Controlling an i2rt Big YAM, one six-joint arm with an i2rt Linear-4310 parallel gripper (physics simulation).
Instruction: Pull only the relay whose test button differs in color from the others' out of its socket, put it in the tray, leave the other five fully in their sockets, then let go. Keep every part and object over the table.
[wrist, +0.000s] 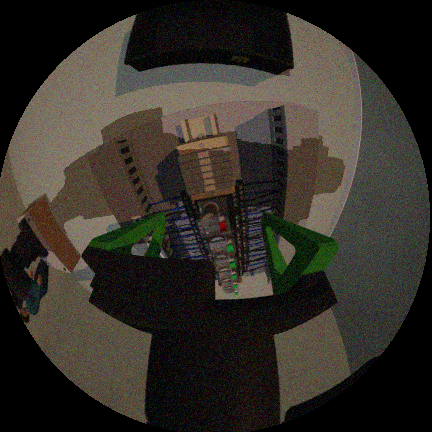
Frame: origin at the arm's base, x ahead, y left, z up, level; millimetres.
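Where they show: gripper, fingertip midpoint: (212, 216); arm's base, link origin: (33, 237).
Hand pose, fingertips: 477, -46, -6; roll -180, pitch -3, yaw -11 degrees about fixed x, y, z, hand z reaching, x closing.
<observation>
Each offset is from my fingertips to the centre of the thing, as dx, dy, dz. "*": to the spot under its first point.
The relay with the red test button {+1, -2, -8} (222, 226) stands at the top end of a row in the middle of the wrist view, beside the tan module. Its clear body {* -3, +0, +12} (210, 225) appears seated in the row. Several relays with green buttons {+2, -33, -9} (230, 248) {+2, -64, -9} (232, 265) run in line below it; the lower ones are small and partly hidden by the gripper body. My gripper (212, 216) is open, its green fingers wide apart on either side of the row, with nothing between them. The height of the fingertips over the relays is hard to judge. I cannot tell which object is the tray.
Blue wires {-51, -79, -40} (185, 235) {* +62, -105, -54} (257, 240) and dark terminal strips flank the row closely. A tan module {+3, +40, -28} (207, 167) sits above it. Slotted ducts {+102, -56, -34} (277, 145) run along both sides. A black box {+41, +214, -40} (210, 42) is at the top, a brown-orange block (52, 232) at the left.
</observation>
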